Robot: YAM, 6 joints.
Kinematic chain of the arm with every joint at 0, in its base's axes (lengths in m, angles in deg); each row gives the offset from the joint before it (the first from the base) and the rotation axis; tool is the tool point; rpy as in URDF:
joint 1: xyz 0 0 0.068 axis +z
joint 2: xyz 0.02 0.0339 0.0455 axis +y
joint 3: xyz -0.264 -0.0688 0 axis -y
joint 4: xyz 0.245 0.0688 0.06 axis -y
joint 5: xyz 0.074 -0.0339 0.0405 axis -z
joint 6: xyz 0.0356 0 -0.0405 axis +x
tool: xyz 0 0 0 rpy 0 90 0
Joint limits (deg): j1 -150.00..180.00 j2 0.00..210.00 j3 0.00..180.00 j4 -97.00..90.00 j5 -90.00..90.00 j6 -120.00..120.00
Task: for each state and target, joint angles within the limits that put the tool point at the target. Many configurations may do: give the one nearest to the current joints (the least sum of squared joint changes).
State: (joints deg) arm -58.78 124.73 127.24 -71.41 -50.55 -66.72
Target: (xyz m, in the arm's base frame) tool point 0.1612 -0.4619 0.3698
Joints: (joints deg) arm -73.85 129.96 143.71 -53.50 -47.86 -66.72
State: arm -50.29 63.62 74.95 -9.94 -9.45 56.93
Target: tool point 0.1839 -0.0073 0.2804
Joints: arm -5.76 48.37 41.62 -27.85 -18.35 56.93
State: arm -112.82 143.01 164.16 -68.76 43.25 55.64
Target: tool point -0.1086 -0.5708 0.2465
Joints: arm -98.62 158.61 167.55 -45.39 37.90 55.64
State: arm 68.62 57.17 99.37 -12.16 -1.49 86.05
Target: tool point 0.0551 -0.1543 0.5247
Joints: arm 107.97 15.99 91.55 -23.43 7.76 86.05
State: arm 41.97 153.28 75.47 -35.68 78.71 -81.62
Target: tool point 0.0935 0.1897 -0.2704
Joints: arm 72.95 194.71 88.41 -24.18 71.50 -81.62
